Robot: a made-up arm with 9 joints.
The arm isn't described. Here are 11 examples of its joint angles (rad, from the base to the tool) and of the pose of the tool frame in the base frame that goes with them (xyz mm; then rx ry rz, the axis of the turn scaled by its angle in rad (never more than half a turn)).
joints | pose
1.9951 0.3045 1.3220 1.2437 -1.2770 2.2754 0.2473 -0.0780 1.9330 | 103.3 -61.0 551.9 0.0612 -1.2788 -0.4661
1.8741 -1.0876 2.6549 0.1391 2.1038 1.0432 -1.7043 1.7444 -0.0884 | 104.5 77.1 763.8 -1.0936 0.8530 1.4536
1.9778 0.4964 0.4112 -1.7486 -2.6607 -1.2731 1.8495 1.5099 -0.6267 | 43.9 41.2 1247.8 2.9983 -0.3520 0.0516
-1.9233 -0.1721 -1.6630 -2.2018 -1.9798 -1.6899 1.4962 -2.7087 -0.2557 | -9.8 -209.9 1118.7 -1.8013 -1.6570 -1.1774
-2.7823 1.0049 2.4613 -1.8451 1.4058 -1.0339 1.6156 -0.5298 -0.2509 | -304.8 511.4 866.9 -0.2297 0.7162 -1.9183
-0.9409 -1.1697 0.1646 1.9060 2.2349 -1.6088 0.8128 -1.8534 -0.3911 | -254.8 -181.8 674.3 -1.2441 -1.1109 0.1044
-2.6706 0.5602 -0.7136 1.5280 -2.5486 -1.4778 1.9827 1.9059 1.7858 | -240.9 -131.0 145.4 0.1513 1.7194 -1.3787
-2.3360 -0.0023 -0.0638 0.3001 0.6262 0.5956 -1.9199 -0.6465 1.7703 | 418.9 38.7 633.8 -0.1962 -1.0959 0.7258
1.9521 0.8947 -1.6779 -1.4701 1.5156 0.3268 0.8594 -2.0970 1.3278 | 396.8 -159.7 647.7 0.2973 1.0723 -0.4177
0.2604 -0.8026 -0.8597 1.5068 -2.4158 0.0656 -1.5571 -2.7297 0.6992 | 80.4 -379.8 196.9 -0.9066 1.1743 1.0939
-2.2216 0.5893 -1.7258 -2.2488 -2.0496 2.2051 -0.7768 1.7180 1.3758 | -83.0 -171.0 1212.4 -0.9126 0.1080 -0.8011
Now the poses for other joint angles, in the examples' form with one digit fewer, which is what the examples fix.
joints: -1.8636 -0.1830 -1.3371 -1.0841 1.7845 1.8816 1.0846 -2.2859 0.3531
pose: 43 337 1161 -2.301 -0.977 -1.300
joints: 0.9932 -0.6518 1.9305 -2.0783 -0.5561 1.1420 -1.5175 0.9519 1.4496
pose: -688 150 672 -0.808 1.550 1.610
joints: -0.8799 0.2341 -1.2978 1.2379 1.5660 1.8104 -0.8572 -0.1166 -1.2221
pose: -305 99 276 -1.512 1.688 -0.293
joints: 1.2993 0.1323 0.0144 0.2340 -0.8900 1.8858 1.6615 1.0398 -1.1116
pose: -505 156 401 -0.220 -1.506 1.951
